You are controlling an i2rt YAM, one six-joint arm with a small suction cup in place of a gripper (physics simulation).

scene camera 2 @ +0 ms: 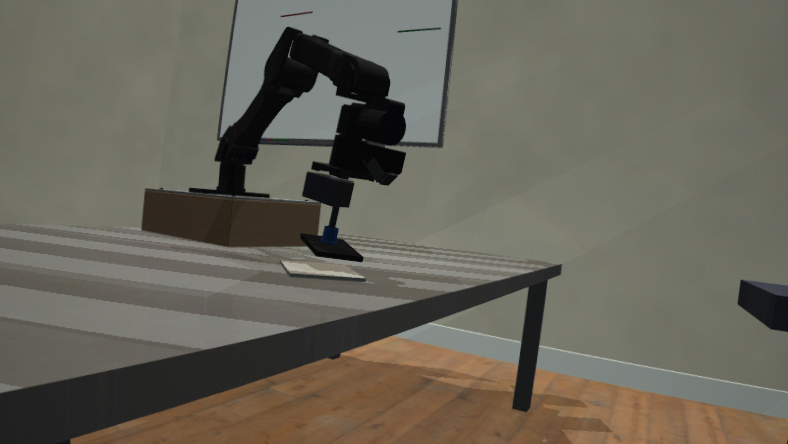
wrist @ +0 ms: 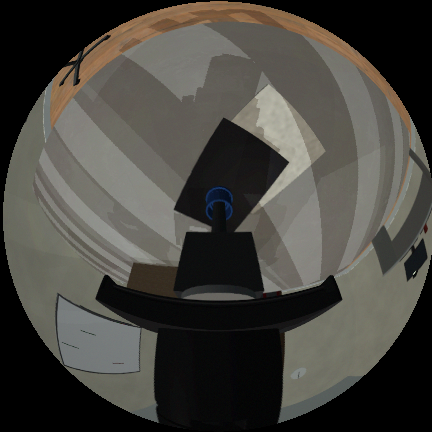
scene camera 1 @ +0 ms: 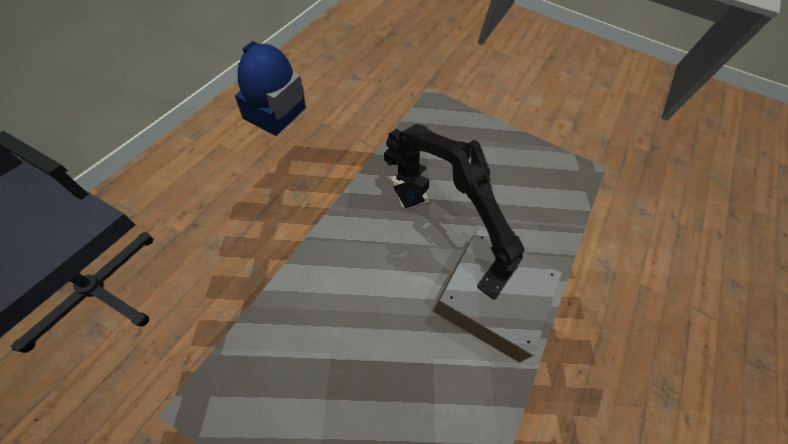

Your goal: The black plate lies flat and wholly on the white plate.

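Where they show: end effector, tool point: (scene camera 2: 327, 247) (wrist: 218, 193) (scene camera 1: 410, 198); arm's base, origin of the base link: (scene camera 2: 230, 195) (scene camera 1: 500, 271).
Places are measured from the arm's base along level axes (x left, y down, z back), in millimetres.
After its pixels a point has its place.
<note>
The black plate (scene camera 1: 409, 202) @[x -58, y 60, z -413 mm] (scene camera 2: 342, 251) @[x -106, y 73, z -481 mm] (wrist: 235, 160) @[x -102, y 71, z -470 mm] hangs from the blue suction cup, my gripper (scene camera 1: 410, 194) (scene camera 2: 329, 235) (wrist: 219, 202) @[x -86, y 74, z -426 mm], which is shut on it. The plate is about level and in the air. The white plate (scene camera 1: 424, 201) (scene camera 2: 325, 270) @[x -145, y 104, z -483 mm] (wrist: 296, 140) @[x -179, y 104, z -495 mm] lies flat on the table, lower than the black plate, with a gap between them in scene camera 2. In the wrist view the black plate hides part of the white plate, whose upper right part shows. In scene camera 1 slivers of the white plate show beside the black one.
The arm stands on a box-shaped base (scene camera 1: 468, 275) @[x 82, y -3, z -76 mm] (scene camera 2: 187, 215) @[x -117, y 57, z -7 mm] (wrist: 152, 277) @[x 114, y 63, z -117 mm] on the striped-shadow table (scene camera 1: 275, 341) @[x 611, y 109, z -434 mm] (scene camera 2: 137, 308) @[x -521, y 110, z -608 mm] (wrist: 165, 65) @[x -22, y 110, z -592 mm]. A table edge runs near the plates. A blue object (scene camera 1: 264, 77) and a dark chair-like piece (scene camera 1: 49, 237) stand off the table.
</note>
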